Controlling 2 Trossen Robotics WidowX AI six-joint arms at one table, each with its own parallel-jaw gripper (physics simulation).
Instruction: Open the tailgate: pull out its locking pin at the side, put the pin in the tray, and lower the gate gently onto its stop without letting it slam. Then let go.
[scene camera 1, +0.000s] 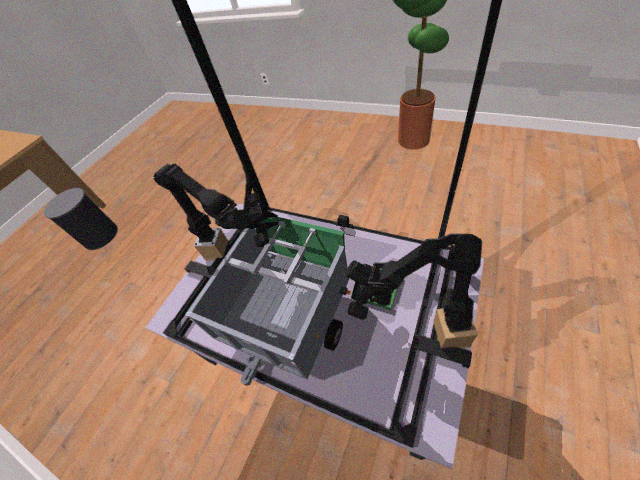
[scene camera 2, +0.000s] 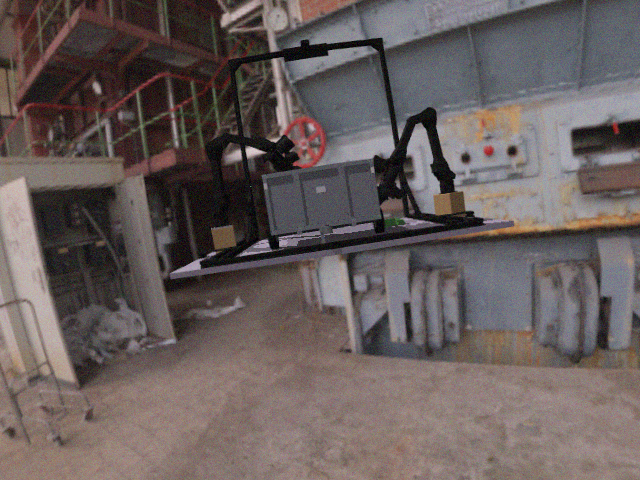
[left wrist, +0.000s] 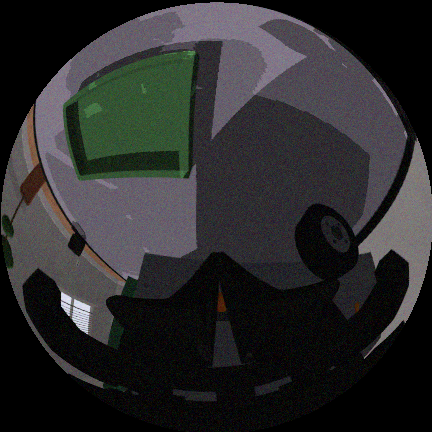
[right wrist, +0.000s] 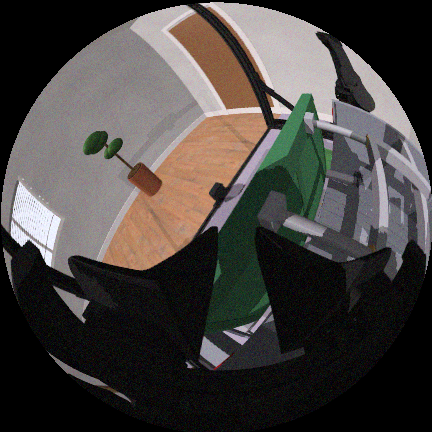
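Seen in the pictures: left gripper, between the fingertips: (scene camera 1: 352, 296) (left wrist: 217, 257); right gripper, between the fingertips: (scene camera 1: 278, 219) (right wrist: 236, 233); left arm's base, origin of its link: (scene camera 1: 457, 321) (scene camera 2: 448, 193); right arm's base, origin of its link: (scene camera 1: 207, 236) (scene camera 2: 221, 226).
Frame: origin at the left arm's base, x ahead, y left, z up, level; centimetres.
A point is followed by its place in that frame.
Observation:
A grey trailer box (scene camera 1: 270, 305) {y -14.6, x 62.6, z -2.0 cm} (scene camera 2: 323, 195) {y 2.6, x 66.0, z 6.2 cm} stands on the table. Its green tailgate (scene camera 1: 309, 243) {y -32.5, x 45.4, z 8.9 cm} (right wrist: 289, 160) {y -35.6, x 49.5, z 16.5 cm} at the far end leans outward, tilted. My right gripper (scene camera 1: 263, 229) (right wrist: 236, 233) {y -39.5, x 55.6, z 16.7 cm} is shut on the gate's top edge near its left corner. My left gripper (scene camera 1: 353, 291) {y -15.1, x 32.1, z -3.0 cm} (left wrist: 217, 257) {y -15.1, x 32.1, z -3.0 cm} is shut, with its tips against the trailer's right side wall. A sliver of the orange pin (left wrist: 220, 303) {y -15.0, x 32.7, z 0.2 cm} (scene camera 1: 348, 291) {y -15.1, x 33.3, z 0.7 cm} shows behind the closed fingers, in the wall. The green tray (left wrist: 132, 116) {y -19.3, x 21.2, z -10.8 cm} (scene camera 1: 391, 300) {y -14.7, x 17.9, z -9.4 cm} lies empty on the table beside the left gripper.
A black trailer wheel (scene camera 1: 333, 334) {y -0.9, x 40.0, z -1.5 cm} (left wrist: 326, 235) {y -4.2, x 38.0, z -5.9 cm} sits just below the left gripper. A grey hitch (scene camera 1: 251, 370) {y 7.8, x 68.4, z -3.4 cm} sticks out at the trailer's near end. Black frame rails (scene camera 1: 413, 343) {y 2.4, x 13.6, z -9.1 cm} and two tall posts (scene camera 1: 461, 143) {y -35.7, x -4.8, z 41.2 cm} ring the table. A potted plant (scene camera 1: 416, 114) stands beyond it.

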